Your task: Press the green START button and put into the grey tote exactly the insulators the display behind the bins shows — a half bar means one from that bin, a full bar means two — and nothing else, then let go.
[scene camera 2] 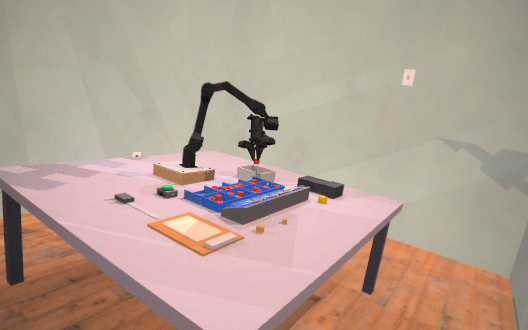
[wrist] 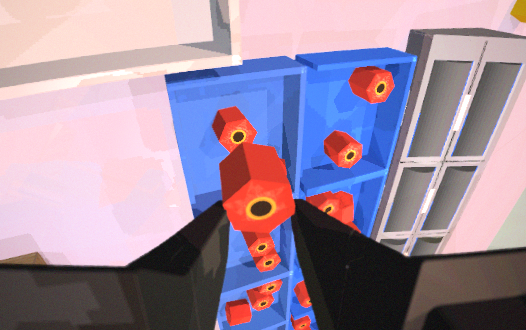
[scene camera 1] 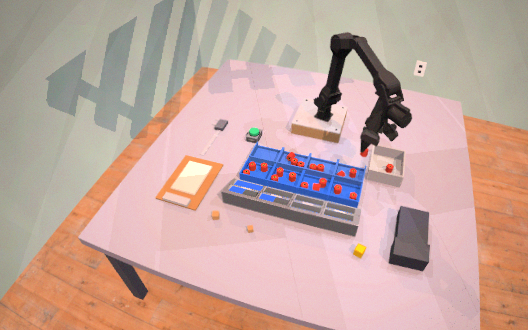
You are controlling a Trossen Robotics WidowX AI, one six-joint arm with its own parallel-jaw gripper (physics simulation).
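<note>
My gripper (scene camera 1: 363,148) (scene camera 2: 256,159) (wrist: 260,210) is shut on a red insulator (scene camera 1: 364,153) (scene camera 2: 256,162) (wrist: 254,172), held in the air by the left side of the grey tote (scene camera 1: 384,179) (scene camera 2: 246,174) (wrist: 125,65) in scene camera 1. One red insulator (scene camera 1: 389,168) is in the tote. Blue bins (scene camera 1: 265,154) (scene camera 2: 192,198) (wrist: 190,125) hold many red insulators; the back left bin is empty. On the display (scene camera 1: 300,215) (scene camera 2: 265,207) (wrist: 442,161), the leftmost panel has a full upper and half lower blue bar; the second has a half lower bar. The START button (scene camera 1: 254,132) (scene camera 2: 167,187) is green.
A dark block (scene camera 1: 411,235) (scene camera 2: 320,186) stands right of the display. A yellow cube (scene camera 1: 359,250) (scene camera 2: 323,199) and two small orange cubes (scene camera 1: 215,215) (scene camera 1: 250,228) lie in front. An orange board (scene camera 1: 205,191) (scene camera 2: 165,227) lies left. The arm's base (scene camera 1: 315,131) (scene camera 2: 180,175) is behind the bins.
</note>
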